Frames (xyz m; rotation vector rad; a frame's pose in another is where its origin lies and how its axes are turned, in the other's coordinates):
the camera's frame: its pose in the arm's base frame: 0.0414 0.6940 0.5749 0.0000 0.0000 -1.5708
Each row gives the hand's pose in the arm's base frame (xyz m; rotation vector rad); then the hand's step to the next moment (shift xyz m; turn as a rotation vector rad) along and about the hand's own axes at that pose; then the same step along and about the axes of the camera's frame.
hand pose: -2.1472 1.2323 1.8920 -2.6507 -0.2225 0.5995
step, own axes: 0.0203 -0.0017 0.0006 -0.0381 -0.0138 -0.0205
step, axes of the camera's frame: -0.0066 0.0178 -0.0074 0.0040 -0.0259 0.0371
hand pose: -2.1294 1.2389 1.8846 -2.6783 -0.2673 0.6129
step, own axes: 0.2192 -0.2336 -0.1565 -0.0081 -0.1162 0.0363
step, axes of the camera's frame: -0.2204 0.2420 0.1412 -0.1152 -0.0350 0.0196
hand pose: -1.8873 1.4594 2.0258 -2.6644 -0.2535 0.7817
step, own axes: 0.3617 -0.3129 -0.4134 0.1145 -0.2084 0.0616
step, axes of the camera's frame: -0.2683 0.5061 0.2674 -0.2399 0.0464 -0.0251
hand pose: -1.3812 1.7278 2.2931 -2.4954 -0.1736 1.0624
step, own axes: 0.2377 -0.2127 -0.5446 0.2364 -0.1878 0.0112
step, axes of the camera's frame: -0.0774 0.5647 0.2710 -0.2379 0.1667 -0.0830
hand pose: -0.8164 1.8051 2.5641 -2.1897 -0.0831 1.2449
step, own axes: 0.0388 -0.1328 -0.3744 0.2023 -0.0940 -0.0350
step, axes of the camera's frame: 0.0574 0.3514 0.1804 -0.1283 0.1625 -0.0902
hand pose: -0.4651 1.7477 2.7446 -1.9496 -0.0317 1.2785
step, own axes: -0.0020 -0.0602 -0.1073 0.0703 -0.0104 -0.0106
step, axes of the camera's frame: 0.0230 0.1059 0.0582 -0.0302 0.0468 -0.0454
